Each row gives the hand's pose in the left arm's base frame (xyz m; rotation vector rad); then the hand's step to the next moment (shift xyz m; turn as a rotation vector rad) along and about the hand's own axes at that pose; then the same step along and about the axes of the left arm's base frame.
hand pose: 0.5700 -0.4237 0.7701 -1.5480 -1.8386 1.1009
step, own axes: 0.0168 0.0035 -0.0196 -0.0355 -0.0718 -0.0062
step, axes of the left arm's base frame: 0.0135 0.0215 0.0058 -0.0274 -0.0347 0.0670
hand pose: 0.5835 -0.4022 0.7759 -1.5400 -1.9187 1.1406
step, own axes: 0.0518 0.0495 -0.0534 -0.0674 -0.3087 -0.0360
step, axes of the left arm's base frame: 0.0542 0.0688 -0.0177 -0.1359 -0.0660 0.2799
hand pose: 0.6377 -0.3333 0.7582 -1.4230 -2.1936 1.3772
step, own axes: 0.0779 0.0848 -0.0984 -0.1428 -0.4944 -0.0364
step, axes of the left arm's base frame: 0.0693 0.1299 -0.0353 -0.2118 -0.1460 0.4472
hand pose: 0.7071 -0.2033 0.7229 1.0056 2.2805 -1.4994
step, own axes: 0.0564 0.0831 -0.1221 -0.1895 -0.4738 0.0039
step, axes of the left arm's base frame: 0.0336 0.1505 -0.0349 -0.1708 -0.1959 0.4392
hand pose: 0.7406 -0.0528 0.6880 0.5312 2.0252 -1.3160
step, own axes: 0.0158 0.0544 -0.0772 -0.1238 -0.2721 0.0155
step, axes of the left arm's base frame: 0.0005 0.0925 -0.0248 -0.0835 -0.1243 0.2592
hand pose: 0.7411 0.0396 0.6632 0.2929 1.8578 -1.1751
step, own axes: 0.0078 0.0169 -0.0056 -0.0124 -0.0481 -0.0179
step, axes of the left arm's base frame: 0.0025 0.0115 -0.0155 -0.0317 -0.0074 0.0416
